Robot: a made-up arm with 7 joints.
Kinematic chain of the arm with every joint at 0, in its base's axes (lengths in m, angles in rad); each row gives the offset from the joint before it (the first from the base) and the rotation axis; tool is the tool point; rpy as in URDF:
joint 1: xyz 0 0 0.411 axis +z
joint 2: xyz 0 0 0 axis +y
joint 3: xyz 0 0 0.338 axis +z
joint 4: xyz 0.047 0 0 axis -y
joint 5: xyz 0.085 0 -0.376 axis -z
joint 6: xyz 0 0 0 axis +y
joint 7: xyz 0.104 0 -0.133 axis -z
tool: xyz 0 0 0 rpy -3.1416 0 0
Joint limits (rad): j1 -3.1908..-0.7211 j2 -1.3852..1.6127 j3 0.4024..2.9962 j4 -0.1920..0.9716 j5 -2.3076..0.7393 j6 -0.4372..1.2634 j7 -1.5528..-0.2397
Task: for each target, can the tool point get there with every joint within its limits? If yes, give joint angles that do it. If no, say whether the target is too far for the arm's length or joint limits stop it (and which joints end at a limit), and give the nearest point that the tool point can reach.
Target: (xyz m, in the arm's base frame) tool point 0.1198 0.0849 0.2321
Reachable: yes | joints -1.8543 0.4407 1.9197 -0.0630 -1.1568 0.6969 -1.1806
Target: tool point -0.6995 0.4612 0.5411
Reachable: no: joint limits stop it (at a limit: joint 1, joint 3, joint 4, joint 6) | nearest point -0.4515 0.3863 0.5041 | short by 0.262 m
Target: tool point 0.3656 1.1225 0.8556
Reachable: no: too far | nearest point 0.1795 0.5510 0.6292 | short by 0.642 m
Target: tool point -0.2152 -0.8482 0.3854
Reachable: no: joint limits stop it (at a limit: joint 4) | nearest point -0.1522 -0.5999 0.3929 | short by 0.256 m
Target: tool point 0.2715 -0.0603 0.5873
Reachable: yes | joints -2.7787 1.2223 2.6131 0.1722 0.1221 0.2453 -1.1032
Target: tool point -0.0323 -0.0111 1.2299
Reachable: no: joint limits stop it (at a limit: joint 1, joint 3, joint 4) | nearest point -0.0256 -0.0368 1.0246 | short by 0.207 m
